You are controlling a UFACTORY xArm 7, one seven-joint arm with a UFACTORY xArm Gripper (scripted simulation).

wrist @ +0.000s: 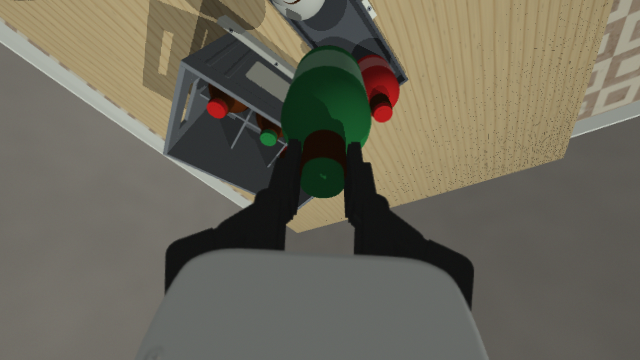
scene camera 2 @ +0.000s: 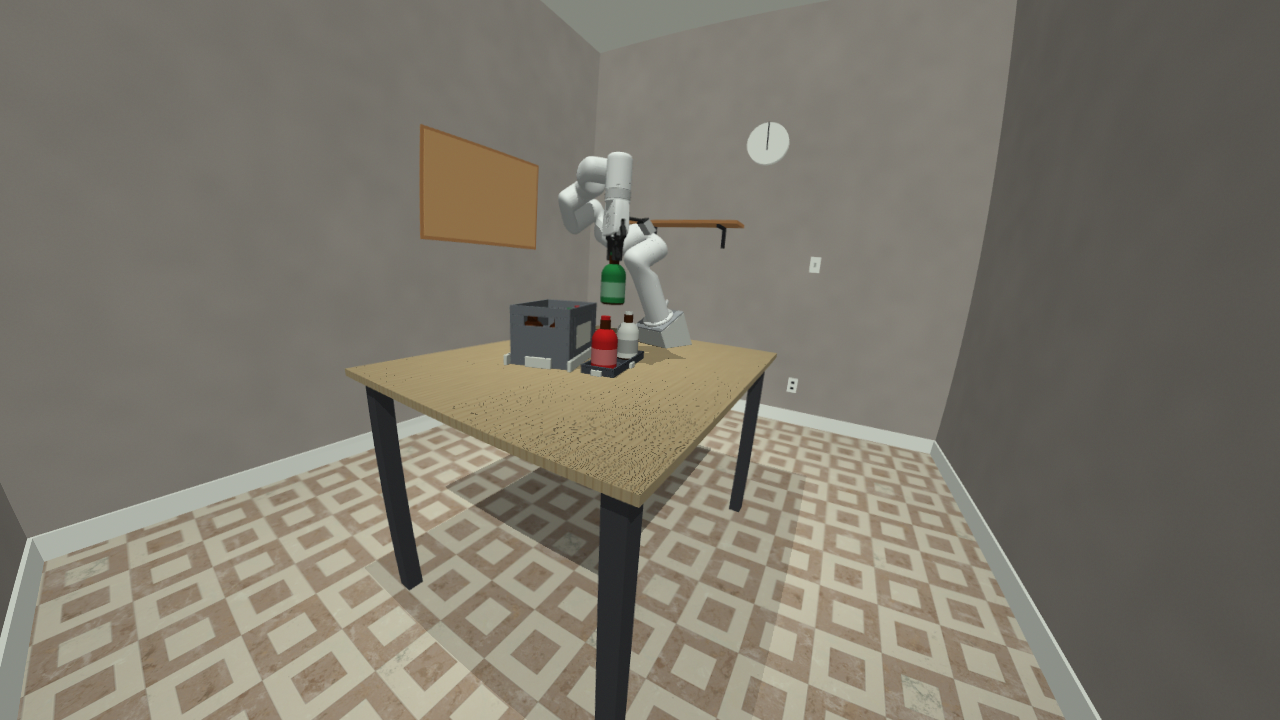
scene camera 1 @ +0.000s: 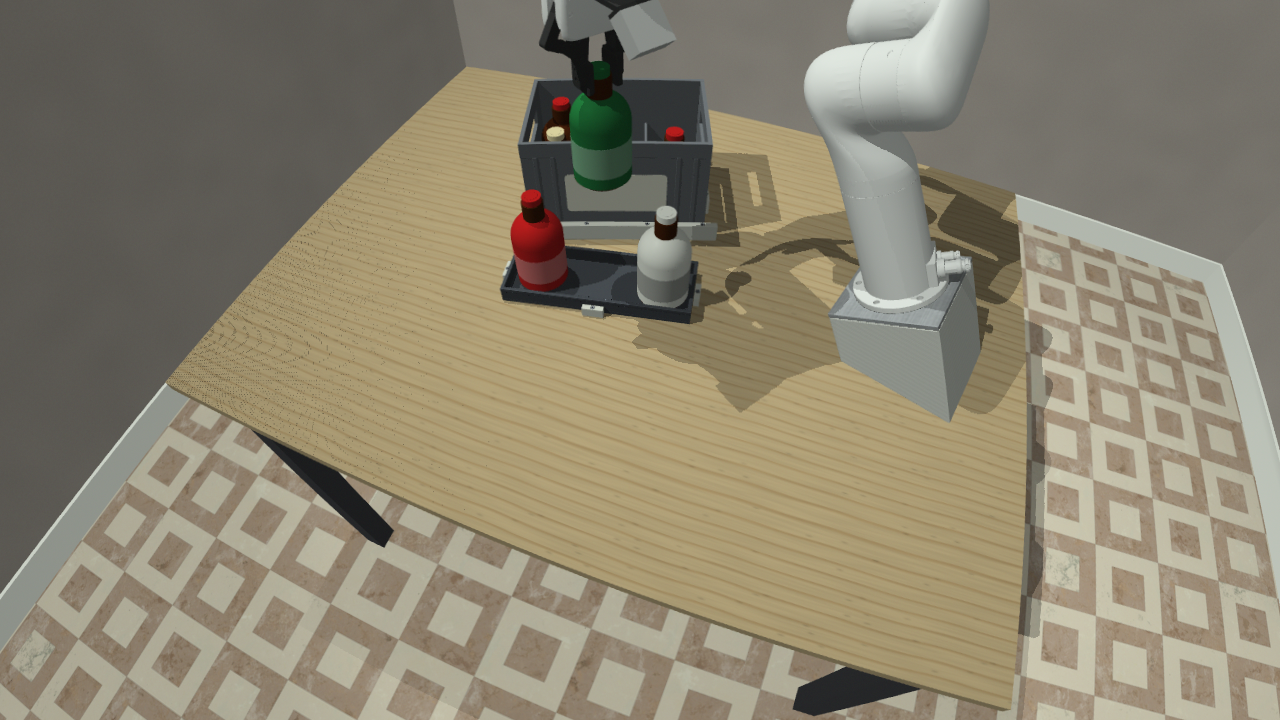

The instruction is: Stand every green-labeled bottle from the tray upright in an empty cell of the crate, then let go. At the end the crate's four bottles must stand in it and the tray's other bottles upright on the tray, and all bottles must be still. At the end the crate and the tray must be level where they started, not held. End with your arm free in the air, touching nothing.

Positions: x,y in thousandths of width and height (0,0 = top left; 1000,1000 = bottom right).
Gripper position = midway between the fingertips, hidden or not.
In view: my gripper (scene camera 1: 468,120), a green-labeled bottle (scene camera 1: 469,174), a dark grey crate (scene camera 1: 519,241), a red bottle (scene camera 1: 420,328), a white bottle (scene camera 1: 519,351) and a dark tray (scene camera 1: 467,380).
The green-labeled bottle shows as well in the wrist view (wrist: 510,299) and in scene camera 2 (scene camera 2: 479,387). The dark grey crate is seen too in the wrist view (wrist: 326,401) and in scene camera 2 (scene camera 2: 449,456). The red bottle also shows in the wrist view (wrist: 598,243) and in scene camera 2 (scene camera 2: 472,473).
